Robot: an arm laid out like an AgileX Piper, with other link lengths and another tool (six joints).
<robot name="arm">
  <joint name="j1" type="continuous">
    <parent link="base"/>
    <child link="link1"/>
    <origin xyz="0 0 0.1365" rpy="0 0 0"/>
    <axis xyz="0 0 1"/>
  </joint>
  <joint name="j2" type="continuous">
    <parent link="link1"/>
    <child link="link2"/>
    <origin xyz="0 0 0" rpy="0 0 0"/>
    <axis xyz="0 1 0"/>
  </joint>
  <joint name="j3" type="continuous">
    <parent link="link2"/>
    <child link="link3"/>
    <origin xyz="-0.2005 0 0.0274" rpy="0 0 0"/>
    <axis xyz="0 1 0"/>
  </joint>
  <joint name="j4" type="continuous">
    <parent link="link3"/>
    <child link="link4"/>
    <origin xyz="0.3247 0 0.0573" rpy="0 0 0"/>
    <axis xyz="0.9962 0 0.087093"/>
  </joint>
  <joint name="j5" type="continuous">
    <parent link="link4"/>
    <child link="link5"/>
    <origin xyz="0 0 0" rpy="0 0 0"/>
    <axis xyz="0 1 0"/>
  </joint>
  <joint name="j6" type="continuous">
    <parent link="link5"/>
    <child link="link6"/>
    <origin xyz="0.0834 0 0.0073" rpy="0 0 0"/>
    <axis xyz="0.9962 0 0.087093"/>
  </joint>
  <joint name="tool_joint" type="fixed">
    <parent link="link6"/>
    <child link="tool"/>
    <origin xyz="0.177 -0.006 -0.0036" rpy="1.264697 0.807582 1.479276"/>
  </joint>
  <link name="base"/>
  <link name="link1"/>
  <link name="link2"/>
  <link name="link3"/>
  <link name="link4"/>
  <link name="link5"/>
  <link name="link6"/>
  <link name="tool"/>
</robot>
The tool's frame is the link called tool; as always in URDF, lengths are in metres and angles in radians. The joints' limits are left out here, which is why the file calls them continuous.
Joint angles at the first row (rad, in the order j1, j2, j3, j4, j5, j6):
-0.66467, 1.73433, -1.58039, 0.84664, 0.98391, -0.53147
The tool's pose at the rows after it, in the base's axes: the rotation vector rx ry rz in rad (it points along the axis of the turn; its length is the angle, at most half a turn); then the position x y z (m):
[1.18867 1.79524 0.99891 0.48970 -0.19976 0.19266]
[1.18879 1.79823 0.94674 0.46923 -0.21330 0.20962]
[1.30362 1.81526 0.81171 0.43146 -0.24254 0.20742]
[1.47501 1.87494 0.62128 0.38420 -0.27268 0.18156]
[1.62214 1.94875 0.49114 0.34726 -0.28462 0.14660]
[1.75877 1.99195 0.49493 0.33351 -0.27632 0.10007]
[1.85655 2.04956 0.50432 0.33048 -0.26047 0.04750]
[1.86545 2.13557 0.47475 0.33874 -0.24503 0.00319]
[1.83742 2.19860 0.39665 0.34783 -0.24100 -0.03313]
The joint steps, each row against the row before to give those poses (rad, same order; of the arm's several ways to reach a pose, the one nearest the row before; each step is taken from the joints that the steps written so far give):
-0.02951, -0.04989, 0.00004, 0.00001, 0.02080, 0.00000
-0.04179, -0.05432, -0.00001, -0.04135, 0.04191, 0.01496
-0.05312, -0.04878, -0.00003, -0.14579, 0.04990, 0.09993
-0.03371, -0.01053, 0.00006, -0.20988, 0.06514, 0.11589
-0.00802, 0.01809, 0.02292, -0.14767, 0.05648, 0.07070
0.00444, 0.05229, 0.05250, -0.03090, 0.01149, 0.04577
0.03138, 0.07589, 0.05524, -0.01884, -0.02990, 0.03333
0.06369, 0.08837, 0.02013, -0.03679, -0.05750, 0.01890
0.05987, 0.08419, 0.00044, -0.06435, -0.07849, 0.03045

